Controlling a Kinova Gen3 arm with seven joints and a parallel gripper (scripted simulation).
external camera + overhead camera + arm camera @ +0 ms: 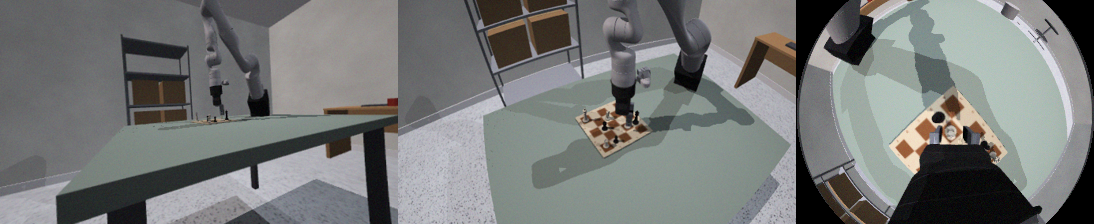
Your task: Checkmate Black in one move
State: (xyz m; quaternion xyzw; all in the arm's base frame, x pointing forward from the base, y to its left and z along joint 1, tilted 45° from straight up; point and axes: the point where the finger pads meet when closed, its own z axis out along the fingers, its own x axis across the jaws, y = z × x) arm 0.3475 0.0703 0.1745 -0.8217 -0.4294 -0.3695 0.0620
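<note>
The tall black piece lies 30 mm behind my hand, 20 mm to the right of it and 20 mm below it. Also, from my hand: chessboard (50 mm below, 50 mm ahead, 30 mm to the right).
</note>
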